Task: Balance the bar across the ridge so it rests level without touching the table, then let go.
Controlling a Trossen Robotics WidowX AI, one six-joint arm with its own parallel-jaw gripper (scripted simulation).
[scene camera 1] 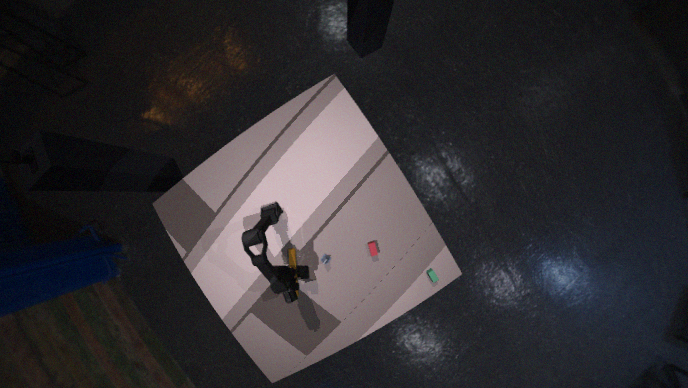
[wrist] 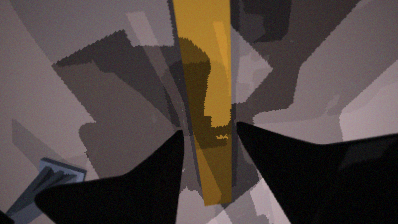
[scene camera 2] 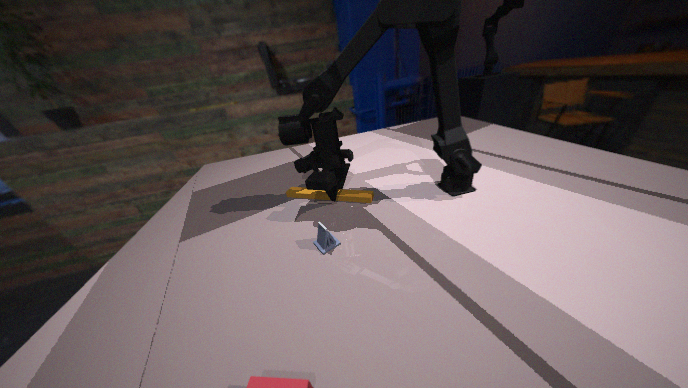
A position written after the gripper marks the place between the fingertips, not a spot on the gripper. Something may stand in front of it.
Note:
In view: the gripper [scene camera 2: 337, 195] and a yellow bar [scene camera 2: 362, 196].
The gripper shows as well in the wrist view [wrist: 209, 130].

